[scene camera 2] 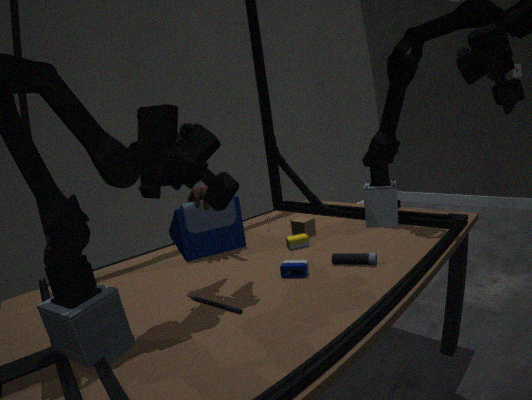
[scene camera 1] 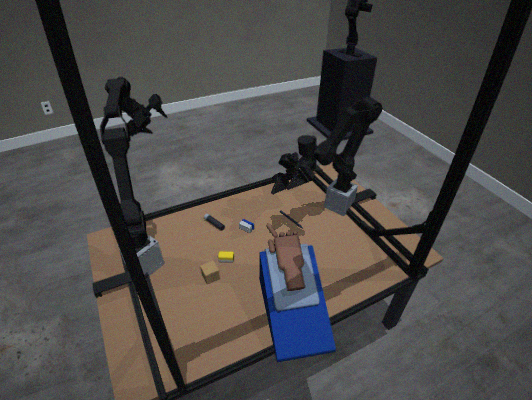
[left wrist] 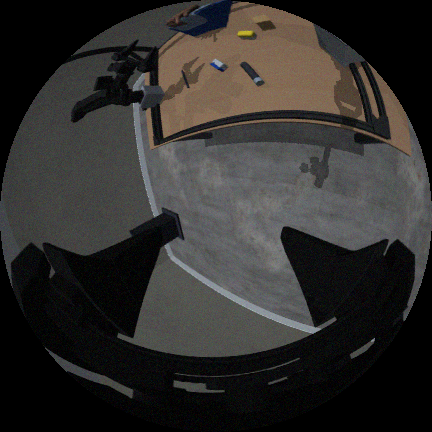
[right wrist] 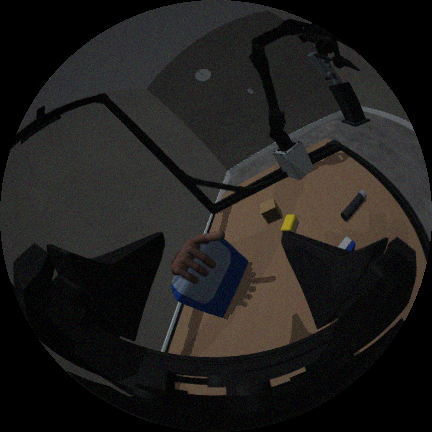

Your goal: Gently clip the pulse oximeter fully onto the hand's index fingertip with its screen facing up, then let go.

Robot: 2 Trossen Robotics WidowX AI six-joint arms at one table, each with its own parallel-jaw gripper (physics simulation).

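Seen in the pictures: left gripper, fingertip midpoint: (scene camera 2: 501, 97) (scene camera 1: 159, 125) (left wrist: 223, 232); right gripper, fingertip midpoint: (scene camera 2: 217, 168) (scene camera 1: 279, 191) (right wrist: 224, 238); left arm's base, link origin: (scene camera 2: 380, 184) (scene camera 1: 137, 243) (right wrist: 286, 146); right arm's base, link origin: (scene camera 2: 76, 296) (scene camera 1: 342, 186) (left wrist: 140, 96).
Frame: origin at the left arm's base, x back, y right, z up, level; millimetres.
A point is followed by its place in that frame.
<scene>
The pulse oximeter (scene camera 1: 246, 226) {x -366, y 187, z -90 mm} (scene camera 2: 294, 270) {x -394, y 173, z -100 mm} (left wrist: 218, 65) {x -378, y 155, z -88 mm} (right wrist: 347, 244) {x -380, y 165, z -88 mm}, blue and white, lies on the table; its dark screen faces sideways toward scene camera 2. The brown hand (scene camera 1: 290, 255) {x -231, y 474, z 54 mm} (scene camera 2: 198, 194) {x -313, y 430, z 61 mm} (right wrist: 192, 257) {x -278, y 421, z 55 mm} rests palm down on a blue wedge with a pale pad; one finger (right wrist: 212, 237) stretches out apart from the others. My left gripper (scene camera 1: 158, 124) {x -370, y -261, z 217 mm} (left wrist: 223, 232) {x -370, y -261, z 217 mm} is open and empty, high beyond the table's far edge in scene camera 1. My right gripper (scene camera 1: 283, 189) {x -398, y 314, z 128 mm} (right wrist: 224, 238) {x -398, y 314, z 128 mm} is open and empty above the table, beyond the hand's fingertips; in scene camera 2 it partly hides the hand.
A dark flashlight (scene camera 1: 214, 221) {x -315, y 61, z -96 mm} (scene camera 2: 354, 259) {x -332, y 53, z -102 mm} lies near the oximeter. A yellow and white block (scene camera 1: 226, 256) {x -197, y 229, z -88 mm} (scene camera 2: 298, 241) {x -221, y 213, z -98 mm} and a wooden cube (scene camera 1: 210, 272) {x -98, y 245, z -69 mm} (scene camera 2: 303, 226) {x -142, y 218, z -81 mm} lie nearer the wedge (scene camera 1: 302, 335) {x -89, y 619, z -75 mm} (scene camera 2: 210, 246) {x -281, y 444, z -91 mm}. A black pen (scene camera 1: 291, 219) {x -529, y 297, z -112 mm} (scene camera 2: 216, 304) {x -537, y 285, z -112 mm} lies below the right gripper. Black frame posts stand around the table.
</scene>
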